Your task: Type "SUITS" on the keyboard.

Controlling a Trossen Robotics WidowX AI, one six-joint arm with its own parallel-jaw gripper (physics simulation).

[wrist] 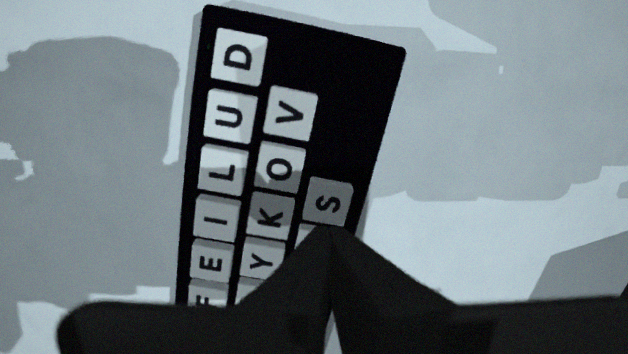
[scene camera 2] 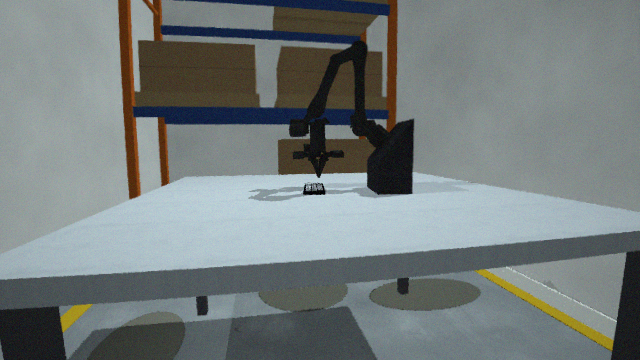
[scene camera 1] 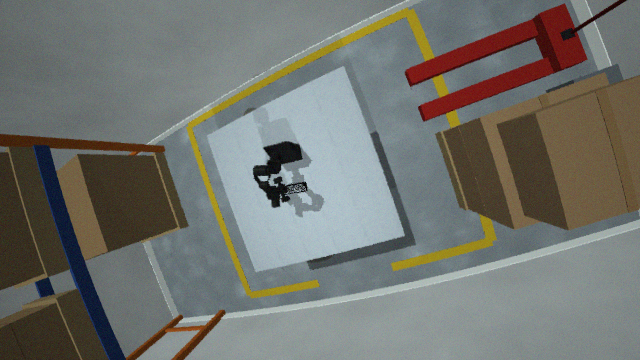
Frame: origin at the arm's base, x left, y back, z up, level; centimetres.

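Seen in the pictures: gripper, between the fingertips: (wrist: 327, 239) (scene camera 2: 318, 177) (scene camera 1: 286, 187); arm's base, origin of its link: (scene camera 2: 384, 141) (scene camera 1: 275, 155).
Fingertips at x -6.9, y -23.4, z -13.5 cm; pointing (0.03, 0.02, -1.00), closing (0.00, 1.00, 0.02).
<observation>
Offsets run from my fingertips to a thing's top centre. Level surfaces: height alone.
The black keyboard {dx +4.1, dy -2.7, dz -2.4 cm} (scene camera 1: 297, 188) (scene camera 2: 314, 189) (wrist: 350, 115) lies on the table with white letter keys. In the wrist view I see the S key {dx -0.1, dy +0.2, dz -2.4 cm} (wrist: 328, 202), the U key {dx -3.4, dy -3.4, dz -2.4 cm} (wrist: 230, 116) and the I key {dx +0.7, dy -4.1, dz -2.4 cm} (wrist: 216, 217), with D, L, E, V, O, K and Y also readable. The T key cannot be made out. My gripper (scene camera 2: 319, 176) (wrist: 327, 239) is shut and empty, pointing down above the keyboard. In the wrist view its fingertips overlap a partly hidden key beside the S key. The fingers hide the lower part of the keyboard.
The white table {dz -4.0 cm} (scene camera 1: 350, 200) (scene camera 2: 200, 235) carries the arm's black base (scene camera 1: 285, 152) (scene camera 2: 392, 165). A shelf rack (scene camera 2: 129, 100) with cardboard boxes stands behind it. A red pallet jack (scene camera 1: 480, 45) and large cardboard boxes (scene camera 1: 575, 160) stand on the floor beside the table.
</observation>
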